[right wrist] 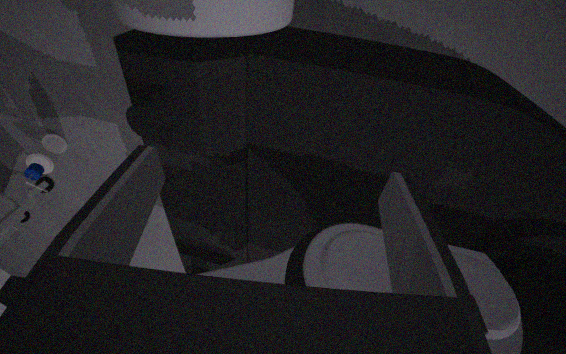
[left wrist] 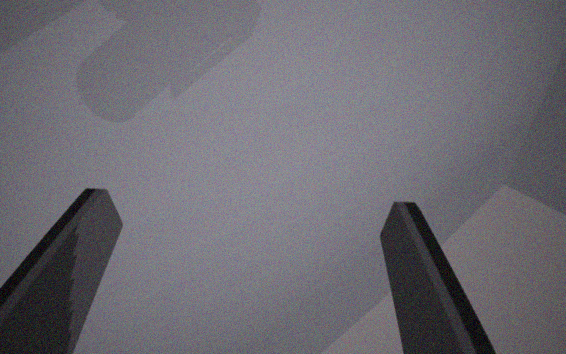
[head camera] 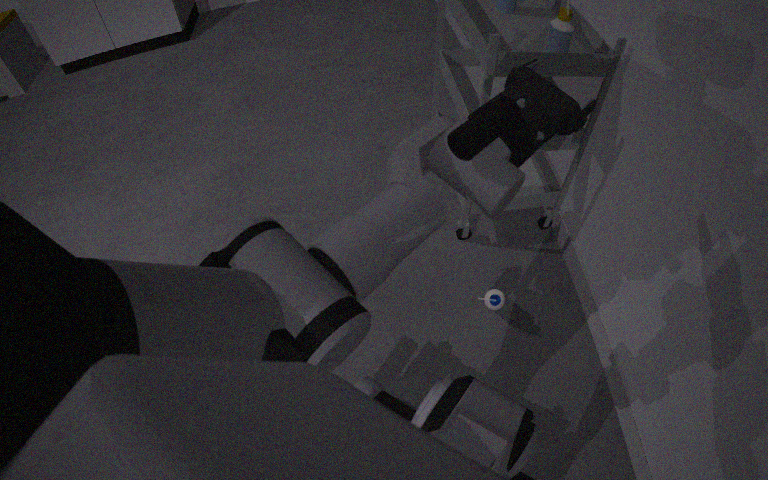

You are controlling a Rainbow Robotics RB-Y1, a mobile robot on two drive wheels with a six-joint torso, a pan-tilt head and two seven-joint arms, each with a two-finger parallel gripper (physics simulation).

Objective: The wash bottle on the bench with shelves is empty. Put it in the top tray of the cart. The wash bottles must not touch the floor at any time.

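Places are measured from the robot's base along level axes (x ahead, y left, z up), in metres.
Pixels of known places: left gripper, fingertip midpoint: [left wrist: 250,213] [head camera: 564,83]; right gripper, fingertip midpoint: [right wrist: 272,174].
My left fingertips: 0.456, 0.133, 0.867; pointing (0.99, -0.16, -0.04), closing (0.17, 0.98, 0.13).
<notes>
For each thing: its top centre in the pictures, then the offset to it from my left fingertips, as dx, dy, dz. "spot": a spot on its surface instead. Level surfaces: height alone.
- cart, surface spot: [head camera: 577,63] spot: +0.368, +0.037, -0.167
- yellow-capped bottle, surface spot: [head camera: 559,35] spot: +0.376, +0.099, -0.117
- blue bottle, surface spot: [head camera: 506,5] spot: +0.551, +0.301, -0.175
- floor, surface height: dz -0.866
A wash bottle with a blue cap [head camera: 494,299] [right wrist: 34,171] and white shoulder is seen from above, apart from both grippers. It is low, on or just above the floor; its contact with the floor cannot be told. My left gripper [head camera: 560,86] [left wrist: 250,213] is open and empty, in front of the cart [head camera: 577,63], just below its top tray in the picture. A yellow-capped bottle [head camera: 559,35] with blue liquid stands in the top tray. My right gripper [right wrist: 272,174] is open and empty, close to dark robot parts. The bench with shelves does not show in the head camera view.
Part of another blue bottle [head camera: 506,5] shows in the top tray. A pale wall [head camera: 679,198] runs along the right of the cart. White cabinets [head camera: 84,28] stand at the upper left. My left arm crosses above the floor [head camera: 254,141].
</notes>
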